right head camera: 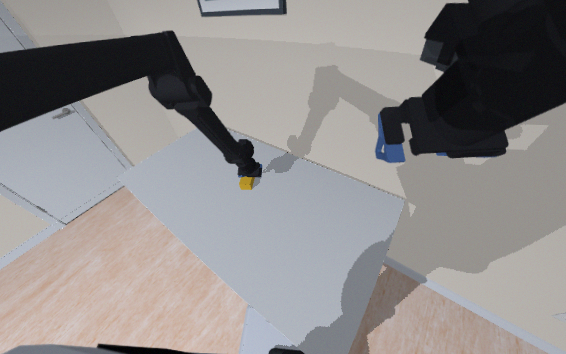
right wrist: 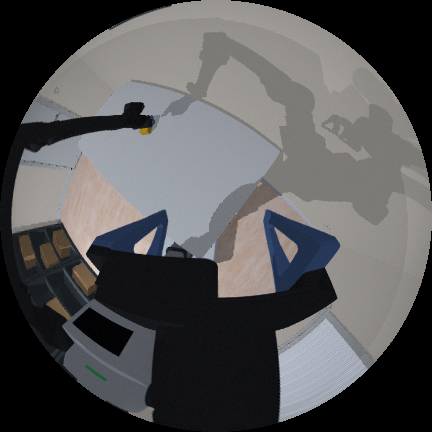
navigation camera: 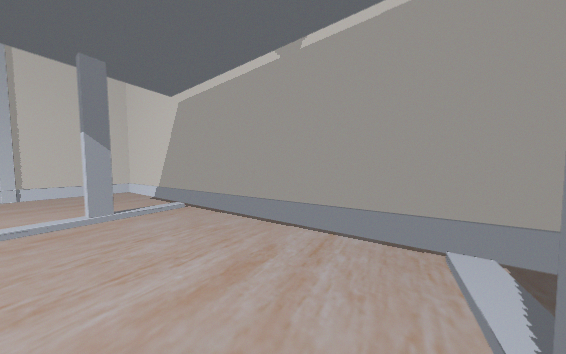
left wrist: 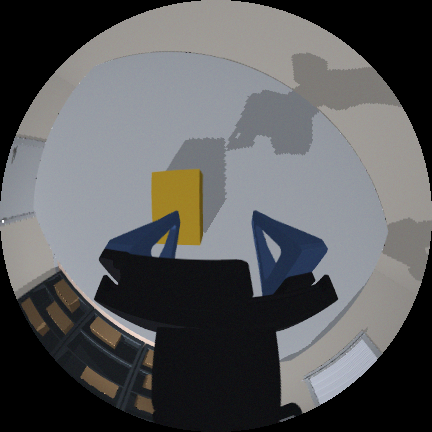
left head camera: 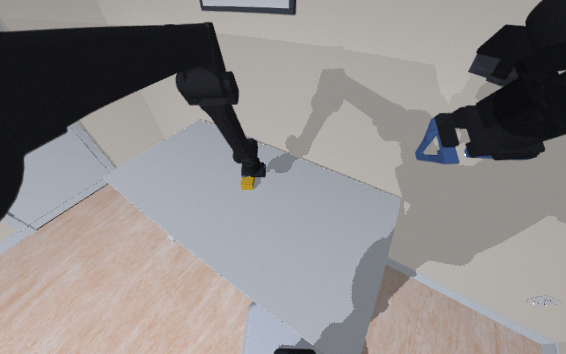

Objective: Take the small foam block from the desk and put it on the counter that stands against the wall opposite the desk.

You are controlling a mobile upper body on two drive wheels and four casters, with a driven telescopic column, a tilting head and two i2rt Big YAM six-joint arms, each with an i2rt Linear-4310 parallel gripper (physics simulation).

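Places are measured from the left arm's base along level axes (x ahead, y left, z up), in centimetres.
Where they show: left gripper, fingertip midpoint: (right head camera: 253, 174) (right wrist: 148, 122) (left wrist: 215, 215) (left head camera: 256, 174); right gripper, fingertip midpoint: (right head camera: 406, 152) (right wrist: 215, 214) (left head camera: 441, 154).
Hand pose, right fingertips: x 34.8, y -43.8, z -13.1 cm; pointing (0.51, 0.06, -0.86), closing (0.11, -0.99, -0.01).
Things, the pixels of their top centre, and the offset from my right fingertips. "spot": a spot on its surface instead. Level surfaces: height alone.
- yellow foam block at its top centre: (left wrist: 173, 207) (left head camera: 247, 178) (right head camera: 246, 177) (right wrist: 144, 125) dx +43.9, dy +47.4, dz -53.5 cm
- pale grey desk at its surface level: dz -58.0 cm
- desk leg at a spot on its surface: (navigation camera: 95, 175) spot: dx +70.2, dy +103.8, dz -109.8 cm
The yellow foam block (left head camera: 247, 183) (right head camera: 246, 183) (left wrist: 176, 192) (right wrist: 145, 131) lies on the pale grey desk (left head camera: 280, 225) (right head camera: 280, 225) (left wrist: 125, 110) (right wrist: 185, 145). My left gripper (left head camera: 253, 175) (right head camera: 250, 175) (left wrist: 215, 215) (right wrist: 148, 122) is open and empty, pointing down close to the block. In the left wrist view its left-hand finger overlaps the block's lower part, and the block is mostly left of the gap between the fingers. Whether they touch I cannot tell. My right gripper (left head camera: 461, 150) (right head camera: 415, 150) (right wrist: 215, 214) is open and empty, raised at the right. The counter does not show.
A wall runs behind the desk, with a framed picture (left head camera: 247, 10) above. A door (left head camera: 60, 165) (right head camera: 75, 160) is at the left. Dark shelves (left wrist: 75, 336) hold brown boxes. A grey housing (right wrist: 130, 380) with a black panel shows low. A desk leg (navigation camera: 95, 175) stands on the wooden floor.
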